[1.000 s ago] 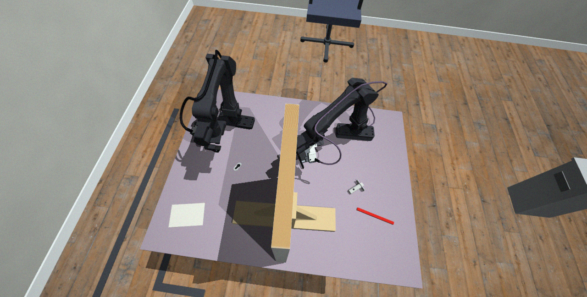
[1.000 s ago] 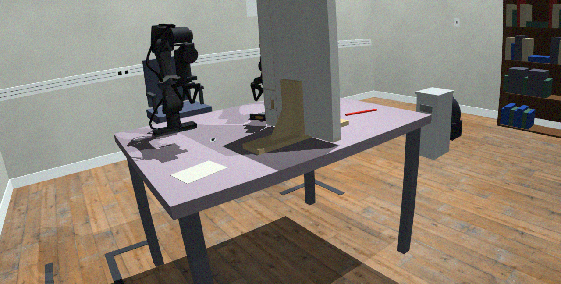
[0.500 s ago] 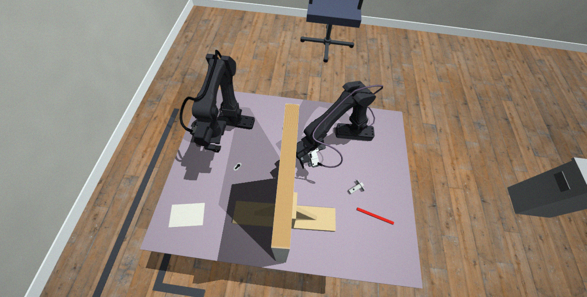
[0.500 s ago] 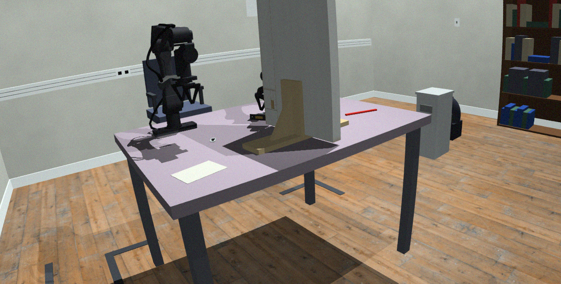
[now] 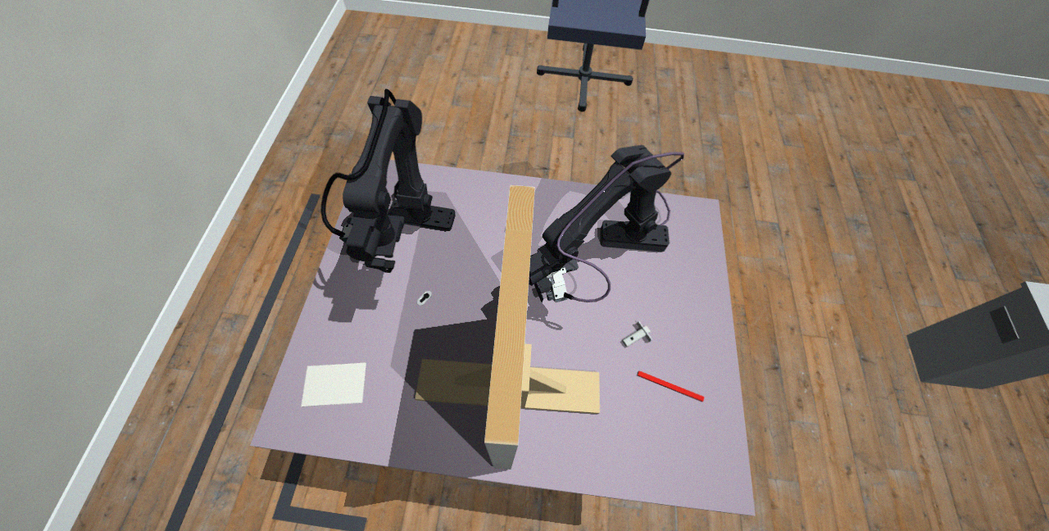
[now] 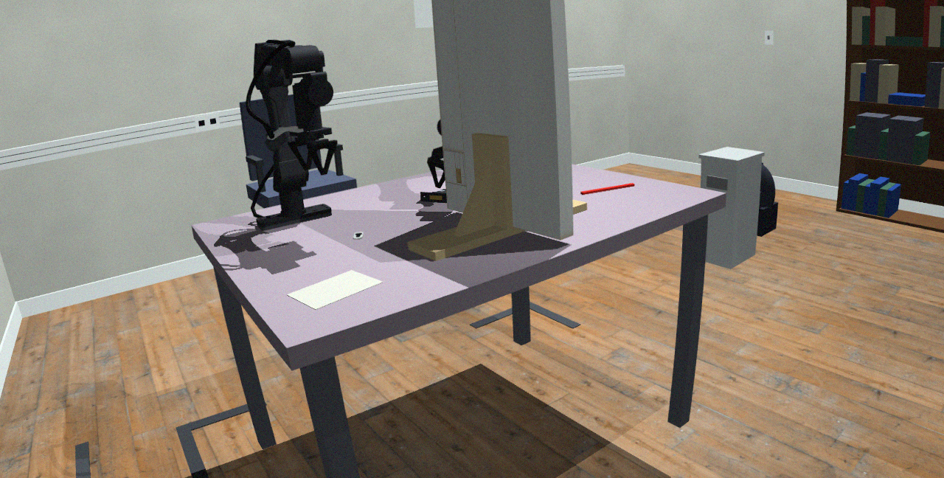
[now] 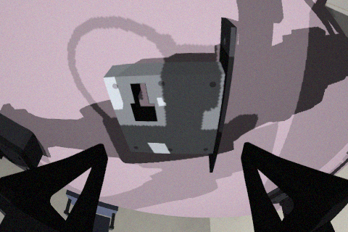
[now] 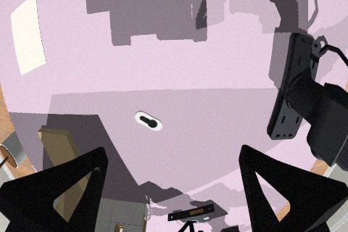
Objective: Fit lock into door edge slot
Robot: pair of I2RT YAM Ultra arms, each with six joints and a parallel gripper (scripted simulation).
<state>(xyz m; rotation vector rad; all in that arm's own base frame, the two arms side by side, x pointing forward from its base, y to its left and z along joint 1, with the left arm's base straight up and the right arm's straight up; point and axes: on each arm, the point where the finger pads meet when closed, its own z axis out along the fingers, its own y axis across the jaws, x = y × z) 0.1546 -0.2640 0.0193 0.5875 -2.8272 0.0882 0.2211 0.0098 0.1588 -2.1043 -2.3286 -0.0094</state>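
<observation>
The lock lies 4 cm below my left hand. From my left hand the other things lie so: red rod (27 cm ahead, 35 cm to the left, 5 cm below); cylinder piece (15 cm ahead, 27 cm to the left, 4 cm below); keyhole plate (11 cm ahead, 33 cm to the right, 5 cm below).
</observation>
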